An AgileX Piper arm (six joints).
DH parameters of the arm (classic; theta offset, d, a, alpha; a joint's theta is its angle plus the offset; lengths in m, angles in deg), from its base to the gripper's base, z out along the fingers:
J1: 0 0.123 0 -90
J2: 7.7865 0 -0.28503 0
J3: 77.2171 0 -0.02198 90
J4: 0 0.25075 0 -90
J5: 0 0 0 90
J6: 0 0.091 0 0
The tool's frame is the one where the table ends.
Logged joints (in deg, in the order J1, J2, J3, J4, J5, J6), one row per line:
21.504 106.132 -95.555 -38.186 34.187 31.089
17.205 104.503 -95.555 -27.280 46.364 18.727
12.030 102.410 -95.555 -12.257 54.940 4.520
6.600 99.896 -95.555 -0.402 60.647 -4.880
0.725 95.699 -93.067 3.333 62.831 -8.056
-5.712 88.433 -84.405 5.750 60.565 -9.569
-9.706 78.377 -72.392 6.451 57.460 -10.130
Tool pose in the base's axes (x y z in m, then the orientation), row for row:
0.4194 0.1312 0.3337 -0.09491 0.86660 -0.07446 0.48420
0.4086 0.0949 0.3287 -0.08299 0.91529 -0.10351 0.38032
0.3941 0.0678 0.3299 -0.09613 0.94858 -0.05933 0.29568
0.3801 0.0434 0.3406 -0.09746 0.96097 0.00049 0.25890
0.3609 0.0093 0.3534 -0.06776 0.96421 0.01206 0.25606
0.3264 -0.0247 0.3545 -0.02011 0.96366 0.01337 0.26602
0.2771 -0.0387 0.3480 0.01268 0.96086 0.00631 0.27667
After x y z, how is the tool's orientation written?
As a quaternion, x y z w.
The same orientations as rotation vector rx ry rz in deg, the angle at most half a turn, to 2 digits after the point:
-13.24 120.91 -10.39
-12.14 133.89 -15.14
-14.65 144.58 -9.04
-15.13 149.22 0.08
-10.54 149.95 1.88
-3.11 149.10 2.07
1.95 147.86 0.97

